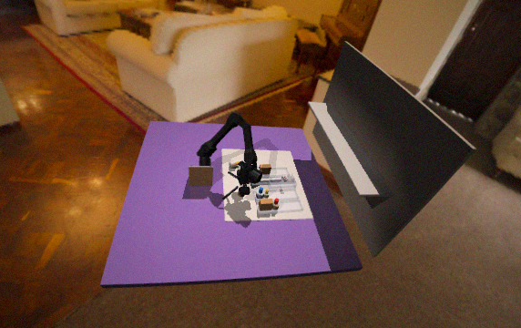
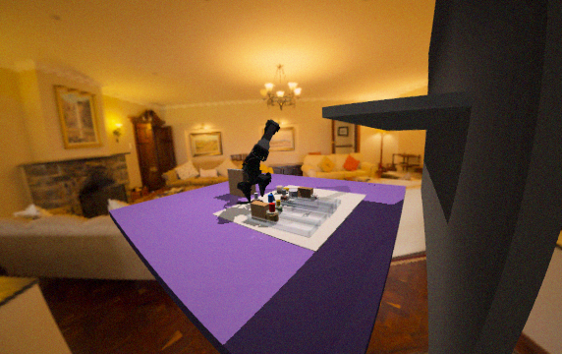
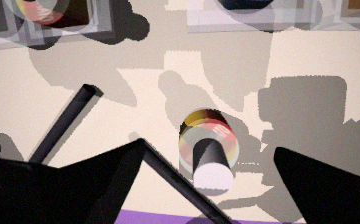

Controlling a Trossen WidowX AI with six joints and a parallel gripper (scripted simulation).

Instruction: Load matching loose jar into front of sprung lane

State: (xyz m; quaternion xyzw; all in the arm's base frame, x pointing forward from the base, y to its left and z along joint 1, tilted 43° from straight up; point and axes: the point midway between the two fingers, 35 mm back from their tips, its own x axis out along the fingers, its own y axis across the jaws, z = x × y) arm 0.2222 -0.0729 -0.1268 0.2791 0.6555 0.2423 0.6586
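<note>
Now: gripper tip 12 cm short of the pale grey cylinder, 18 cm to the right of it and 1 cm above it.
</note>
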